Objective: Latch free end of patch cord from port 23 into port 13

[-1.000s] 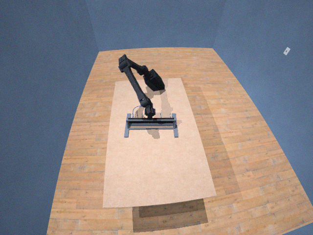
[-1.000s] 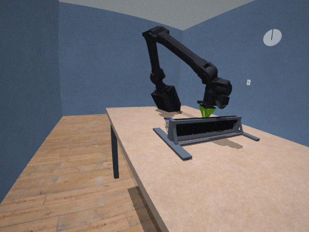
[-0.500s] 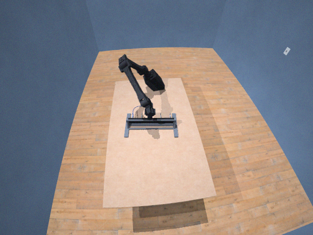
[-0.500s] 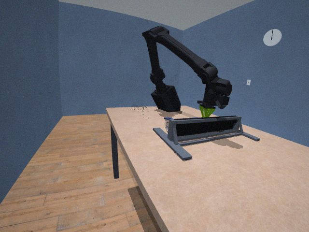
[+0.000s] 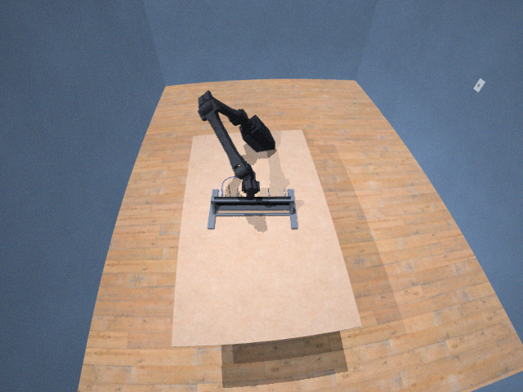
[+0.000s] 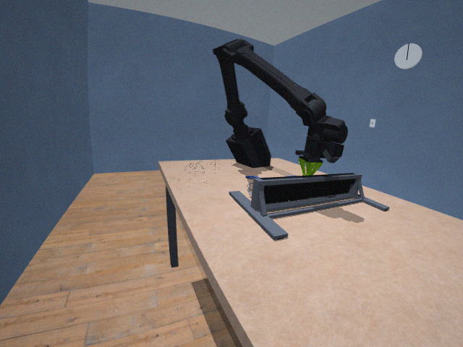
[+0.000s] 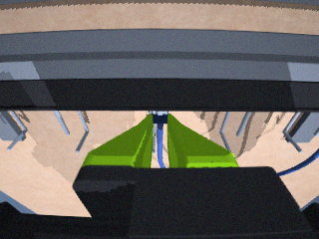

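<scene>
Right now the plug is 20 mm ahead of my hand.
</scene>
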